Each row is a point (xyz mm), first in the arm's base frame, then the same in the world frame.
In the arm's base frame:
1: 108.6 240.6 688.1
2: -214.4 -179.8 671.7
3: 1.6 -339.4 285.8
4: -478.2 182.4 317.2
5: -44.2 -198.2 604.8
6: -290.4 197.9 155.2
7: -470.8 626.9 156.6
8: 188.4 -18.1 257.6
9: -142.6 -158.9 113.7
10: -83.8 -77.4 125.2
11: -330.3 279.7 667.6
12: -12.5 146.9 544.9
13: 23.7 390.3 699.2
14: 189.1 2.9 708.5
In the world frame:
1: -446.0 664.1 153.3
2: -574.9 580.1 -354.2
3: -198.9 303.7 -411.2
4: -204.9 1013.1 -399.2
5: -484.4 447.7 -264.4
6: -12.7 890.3 -300.6
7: 43.7 1325.8 -146.5
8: -71.8 407.8 -76.7
9: -21.1 528.3 -441.4
10: -4.8 547.5 -343.4
11: -495.5 993.3 -136.1
12: -349.2 674.7 -32.3
13: -440.4 831.5 194.5
14: -501.0 436.8 60.0

